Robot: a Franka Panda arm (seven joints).
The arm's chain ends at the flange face. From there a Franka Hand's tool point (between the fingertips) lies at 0.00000 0.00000 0.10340 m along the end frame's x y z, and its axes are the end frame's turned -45 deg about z.
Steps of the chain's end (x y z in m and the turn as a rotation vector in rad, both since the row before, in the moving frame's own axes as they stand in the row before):
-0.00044, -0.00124, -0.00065, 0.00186, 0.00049, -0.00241
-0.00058, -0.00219, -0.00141, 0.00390, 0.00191, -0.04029
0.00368, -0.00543, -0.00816, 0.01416, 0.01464, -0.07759
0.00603, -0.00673, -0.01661, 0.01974, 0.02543, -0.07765
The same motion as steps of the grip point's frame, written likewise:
0.00074, -0.00129, -0.00065, 0.00097, 0.00166, -0.00241
0.00156, -0.00211, -0.00141, 0.00141, 0.00411, -0.04029
0.00855, -0.00128, -0.00818, -0.00034, 0.02036, -0.07759
0.01234, -0.00021, -0.01666, -0.00402, 0.03194, -0.07765

